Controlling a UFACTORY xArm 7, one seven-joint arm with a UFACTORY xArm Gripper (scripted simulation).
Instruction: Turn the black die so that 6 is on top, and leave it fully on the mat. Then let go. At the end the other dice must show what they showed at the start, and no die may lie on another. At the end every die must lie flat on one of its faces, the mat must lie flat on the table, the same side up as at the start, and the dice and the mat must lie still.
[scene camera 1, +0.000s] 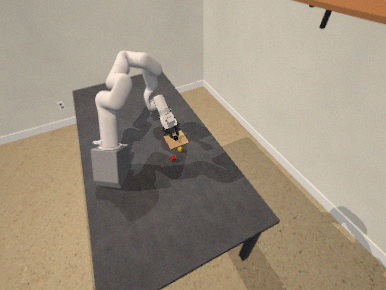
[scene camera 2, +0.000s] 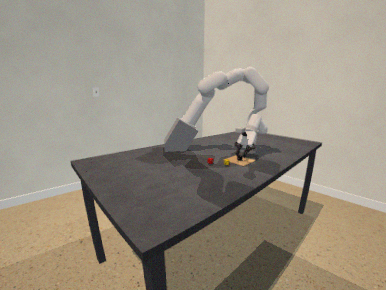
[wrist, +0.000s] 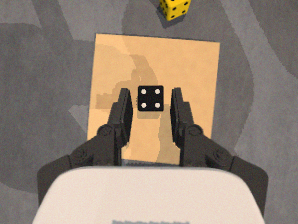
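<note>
There is a mat (wrist: 120, 61) that I can see, and my own gripper (wrist: 151, 99) is visible to me as well.
</note>
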